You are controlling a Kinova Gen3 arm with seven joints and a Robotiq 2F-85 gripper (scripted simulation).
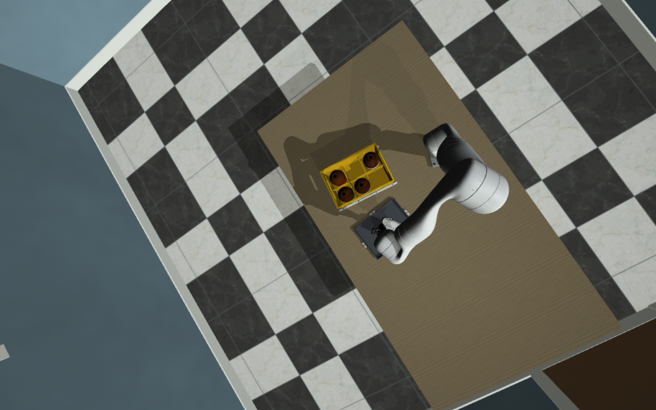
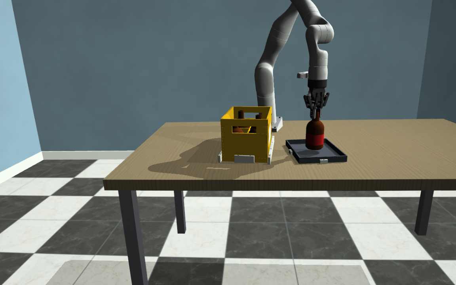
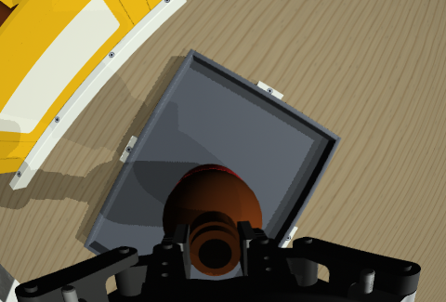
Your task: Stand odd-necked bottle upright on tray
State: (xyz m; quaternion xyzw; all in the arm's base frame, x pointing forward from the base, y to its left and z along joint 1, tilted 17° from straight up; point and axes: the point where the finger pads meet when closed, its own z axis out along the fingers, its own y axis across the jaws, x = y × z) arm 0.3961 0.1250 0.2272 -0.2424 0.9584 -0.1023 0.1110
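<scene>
My gripper is now 70 mm above the brown bottle. The rest, counted from my hand: yellow crate: 80 mm behind, 270 mm to the right, 90 mm below; then dark tray: 160 mm below.
</scene>
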